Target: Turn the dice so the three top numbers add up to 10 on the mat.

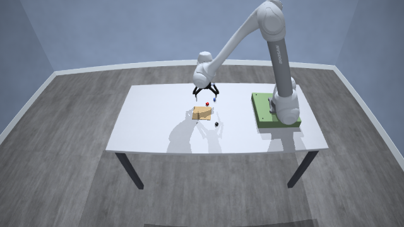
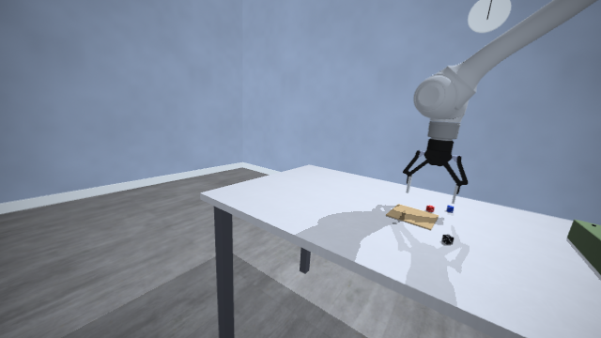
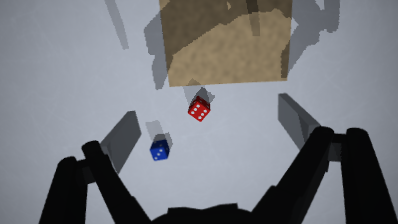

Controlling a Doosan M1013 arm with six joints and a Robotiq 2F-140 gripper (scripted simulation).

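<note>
My hand is 10 mm past the red die, 10 mm to the left of it and 50 mm above it. Round my hand: black die (110 mm behind, 190 mm to the left, 50 mm below); then blue die (60 mm behind, 70 mm to the right, 50 mm below); then tan mat (20 mm ahead, 90 mm to the left, 60 mm below).
</note>
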